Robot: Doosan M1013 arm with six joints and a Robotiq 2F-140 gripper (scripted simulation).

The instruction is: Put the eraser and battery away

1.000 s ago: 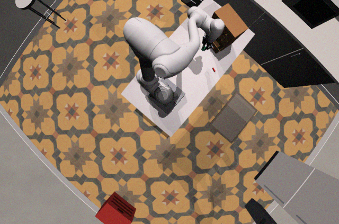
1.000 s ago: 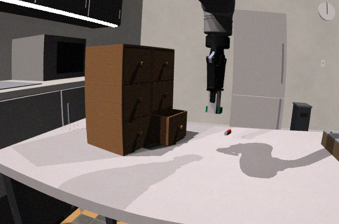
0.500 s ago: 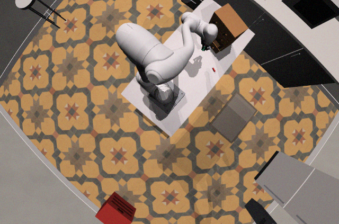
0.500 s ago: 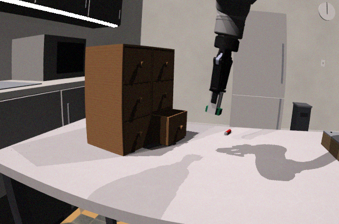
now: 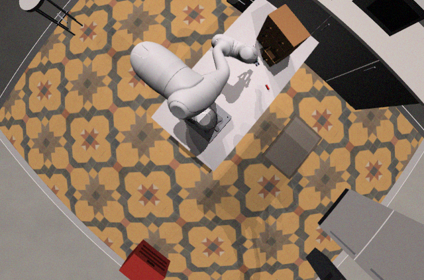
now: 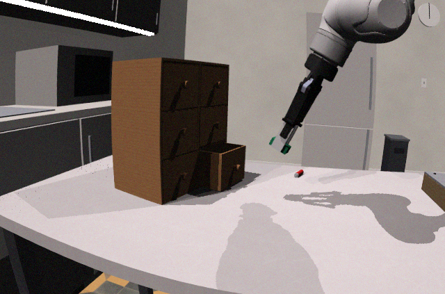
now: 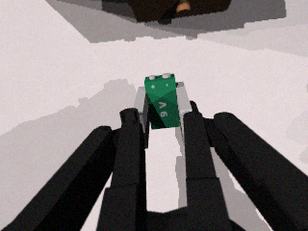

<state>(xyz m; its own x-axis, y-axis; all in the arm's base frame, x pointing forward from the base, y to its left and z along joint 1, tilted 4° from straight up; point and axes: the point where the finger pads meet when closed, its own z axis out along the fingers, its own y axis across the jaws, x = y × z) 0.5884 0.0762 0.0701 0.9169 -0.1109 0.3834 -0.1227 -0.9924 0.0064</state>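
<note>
The green nine-volt battery lies 20 mm below my hand and 20 mm ahead of it. Round my hand: red cylinder: 230 mm to the right, 150 mm below, 10 mm behind; then white eraser: 310 mm ahead, 50 mm to the right, 40 mm below.
</note>
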